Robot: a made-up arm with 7 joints.
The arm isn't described. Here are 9 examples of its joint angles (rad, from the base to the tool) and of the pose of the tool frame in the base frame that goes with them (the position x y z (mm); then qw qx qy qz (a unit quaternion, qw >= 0)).
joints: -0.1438 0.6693 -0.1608 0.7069 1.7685 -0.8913 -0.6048
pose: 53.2 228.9 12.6 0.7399 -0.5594 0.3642 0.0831
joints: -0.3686 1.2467 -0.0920 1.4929 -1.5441 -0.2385 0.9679
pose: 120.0 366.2 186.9 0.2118 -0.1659 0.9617 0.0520
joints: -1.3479 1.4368 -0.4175 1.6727 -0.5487 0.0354 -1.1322
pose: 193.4 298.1 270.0 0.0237 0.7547 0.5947 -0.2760
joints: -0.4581 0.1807 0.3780 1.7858 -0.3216 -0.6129 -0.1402
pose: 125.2 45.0 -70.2 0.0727 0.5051 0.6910 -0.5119
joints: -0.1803 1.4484 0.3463 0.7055 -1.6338 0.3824 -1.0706
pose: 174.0 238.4 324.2 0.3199 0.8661 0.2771 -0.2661
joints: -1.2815 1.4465 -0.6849 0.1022 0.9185 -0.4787 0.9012
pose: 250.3 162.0 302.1 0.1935 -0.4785 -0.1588 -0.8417
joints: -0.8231 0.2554 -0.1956 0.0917 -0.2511 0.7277 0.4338
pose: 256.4 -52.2 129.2 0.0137 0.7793 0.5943 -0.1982
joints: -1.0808 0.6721 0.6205 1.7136 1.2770 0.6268 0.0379
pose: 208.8 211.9 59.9 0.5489 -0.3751 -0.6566 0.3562
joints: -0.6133 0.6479 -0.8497 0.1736 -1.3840 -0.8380 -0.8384
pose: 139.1 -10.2 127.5 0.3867 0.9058 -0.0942 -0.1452
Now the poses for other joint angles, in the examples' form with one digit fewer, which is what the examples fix.
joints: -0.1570 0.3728 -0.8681 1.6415 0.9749 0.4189 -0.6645
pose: -91 169 -15 0.864 -0.167 0.103 0.465
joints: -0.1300 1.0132 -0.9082 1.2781 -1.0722 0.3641 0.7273
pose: -20 267 14 0.540 -0.079 -0.803 0.240
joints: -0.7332 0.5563 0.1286 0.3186 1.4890 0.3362 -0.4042
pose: 263 184 127 0.611 -0.508 -0.588 -0.151
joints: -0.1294 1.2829 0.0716 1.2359 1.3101 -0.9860 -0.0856
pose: 20 349 167 0.764 -0.621 -0.070 0.161
